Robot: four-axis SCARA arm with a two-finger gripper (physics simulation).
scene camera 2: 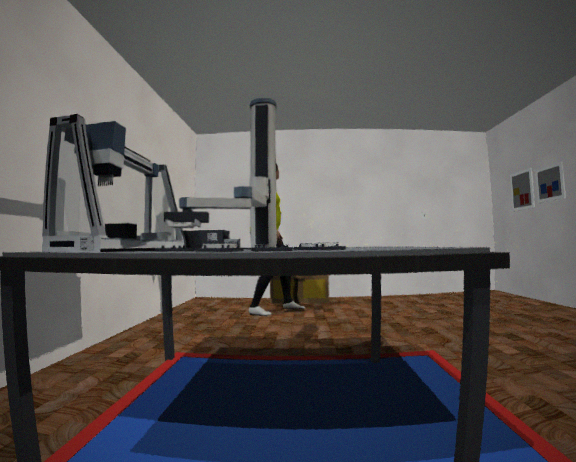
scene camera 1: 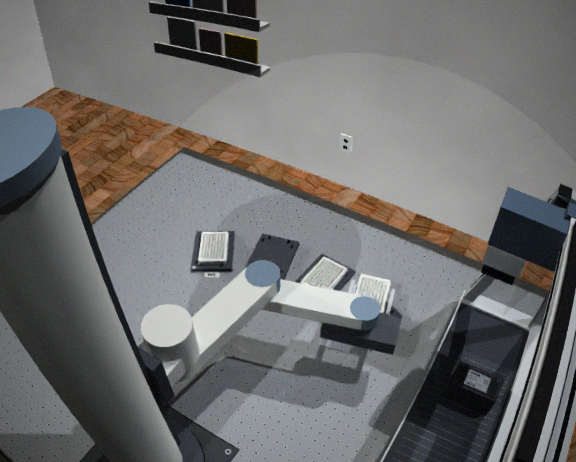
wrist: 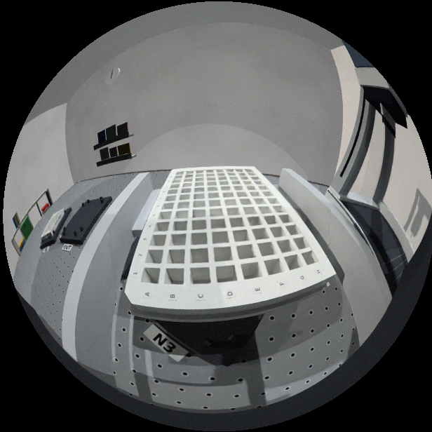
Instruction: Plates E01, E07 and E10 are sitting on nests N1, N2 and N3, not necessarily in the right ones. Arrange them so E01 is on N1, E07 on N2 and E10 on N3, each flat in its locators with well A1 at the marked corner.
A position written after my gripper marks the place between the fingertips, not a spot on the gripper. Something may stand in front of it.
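Observation:
My gripper (scene camera 1: 373, 286) (wrist: 217, 178) is visible to me. I also see a plate E10 (scene camera 1: 326, 274), a plate E01 (scene camera 1: 213, 248) and a nest N3 (wrist: 222, 350).

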